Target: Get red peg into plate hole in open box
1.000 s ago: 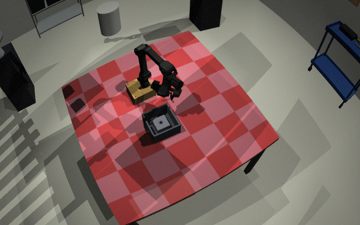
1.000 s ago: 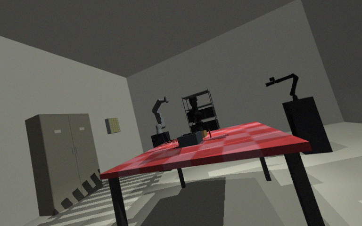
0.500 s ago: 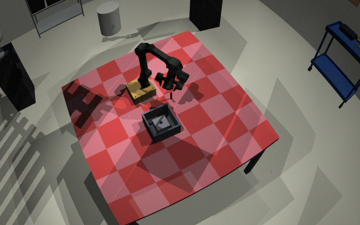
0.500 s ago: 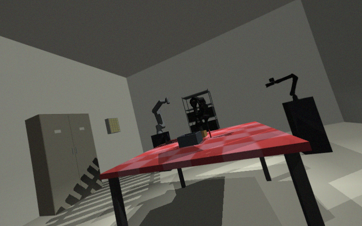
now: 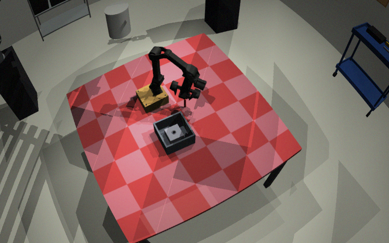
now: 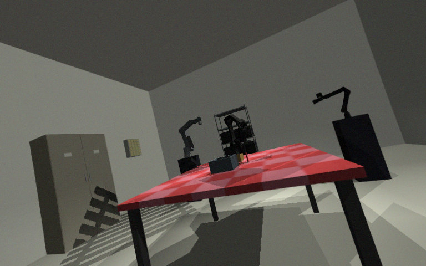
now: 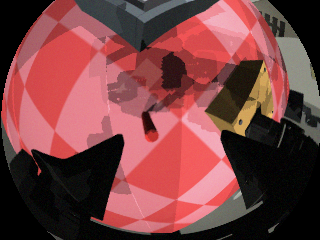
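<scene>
My gripper tip is 60 mm above the red peg, 20 mm to the right of it and 10 mm short of it. The rest, counted from my gripper tip: dark grey box (190 mm ahead, 140 mm to the right, 70 mm below); grey plate (190 mm ahead, 140 mm to the right, 60 mm below).
</scene>
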